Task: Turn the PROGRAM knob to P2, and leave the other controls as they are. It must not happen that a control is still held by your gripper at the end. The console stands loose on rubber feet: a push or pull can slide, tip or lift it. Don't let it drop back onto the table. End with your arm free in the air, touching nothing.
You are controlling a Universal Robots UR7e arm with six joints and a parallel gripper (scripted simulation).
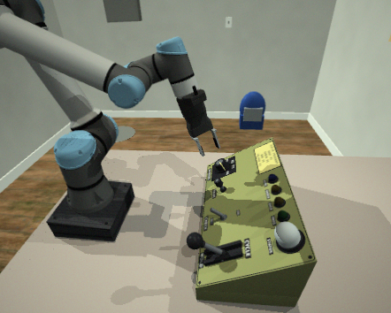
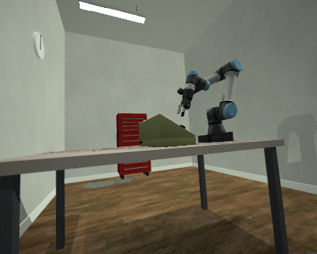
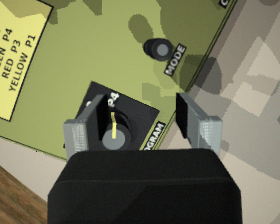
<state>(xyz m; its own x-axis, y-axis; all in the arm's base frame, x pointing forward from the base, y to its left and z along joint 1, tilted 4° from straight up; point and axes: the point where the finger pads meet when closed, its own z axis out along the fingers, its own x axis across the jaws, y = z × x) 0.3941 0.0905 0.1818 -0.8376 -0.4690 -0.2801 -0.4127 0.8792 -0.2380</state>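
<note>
Right now my hand is 40 mm short of the mode knob, 50 mm to the left of it and 110 mm above it. From my hand the other things lie so: olive console 80 mm ahead, 120 mm to the right, 140 mm below; then check toggle 40 mm ahead, 170 mm to the right, 120 mm below; then ball-handled lever 10 mm ahead, 290 mm to the right, 110 mm below.
</note>
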